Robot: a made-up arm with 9 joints. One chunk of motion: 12 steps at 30 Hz.
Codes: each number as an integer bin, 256 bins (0 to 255) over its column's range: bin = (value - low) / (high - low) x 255, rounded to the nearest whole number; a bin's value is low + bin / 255 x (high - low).
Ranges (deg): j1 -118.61..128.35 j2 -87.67..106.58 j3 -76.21..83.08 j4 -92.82..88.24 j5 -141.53..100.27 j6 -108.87..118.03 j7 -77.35..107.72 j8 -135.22..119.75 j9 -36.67..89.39
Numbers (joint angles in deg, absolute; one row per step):
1: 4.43 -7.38 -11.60 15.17 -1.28 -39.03 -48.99 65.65 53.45
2: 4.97 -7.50 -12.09 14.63 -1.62 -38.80 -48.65 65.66 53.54
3: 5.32 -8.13 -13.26 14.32 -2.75 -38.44 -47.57 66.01 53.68
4: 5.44 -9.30 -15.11 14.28 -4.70 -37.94 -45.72 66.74 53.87
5: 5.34 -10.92 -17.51 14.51 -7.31 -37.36 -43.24 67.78 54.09
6: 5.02 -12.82 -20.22 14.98 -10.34 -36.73 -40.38 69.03 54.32
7: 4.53 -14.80 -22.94 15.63 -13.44 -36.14 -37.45 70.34 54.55
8: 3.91 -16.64 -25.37 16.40 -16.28 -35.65 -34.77 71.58 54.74
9: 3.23 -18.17 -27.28 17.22 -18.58 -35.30 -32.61 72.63 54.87
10: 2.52 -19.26 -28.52 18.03 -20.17 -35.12 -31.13 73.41 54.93
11: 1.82 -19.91 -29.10 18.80 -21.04 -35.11 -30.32 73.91 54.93
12: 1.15 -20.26 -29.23 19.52 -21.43 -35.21 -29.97 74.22 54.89
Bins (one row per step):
1: 127 105 103 152 148 78 39 201 182
2: 128 105 103 151 148 79 40 201 182
3: 128 104 101 151 146 79 41 201 183
4: 128 103 98 151 144 80 44 202 183
5: 128 101 94 151 142 80 47 203 184
6: 128 98 90 152 138 81 51 204 184
7: 127 96 85 153 135 82 55 206 185
8: 127 93 81 154 132 82 59 207 185
9: 126 91 78 155 130 83 62 208 185
10: 125 90 76 156 128 83 64 209 185
11: 124 89 75 157 127 83 65 209 185
12: 124 88 75 158 127 83 65 209 185

